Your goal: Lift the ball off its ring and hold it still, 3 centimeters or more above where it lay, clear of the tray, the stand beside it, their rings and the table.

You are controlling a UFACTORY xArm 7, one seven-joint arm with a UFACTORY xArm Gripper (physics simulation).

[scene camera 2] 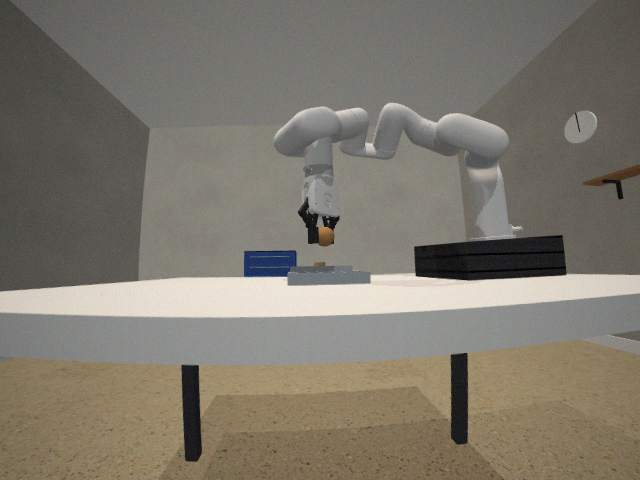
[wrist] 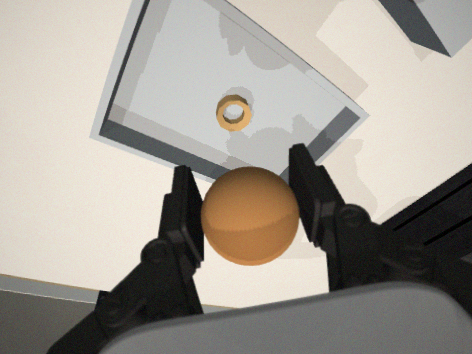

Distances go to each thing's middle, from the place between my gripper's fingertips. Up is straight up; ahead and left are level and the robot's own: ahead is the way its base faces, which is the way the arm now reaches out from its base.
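I find my hand 2 cm below the orange ball (wrist: 250, 216), 1 cm to the right of it and 1 cm beyond it. The grey tray (scene camera 2: 322, 277) is 9 cm below my hand, 1 cm to the left of it and 1 cm behind it.
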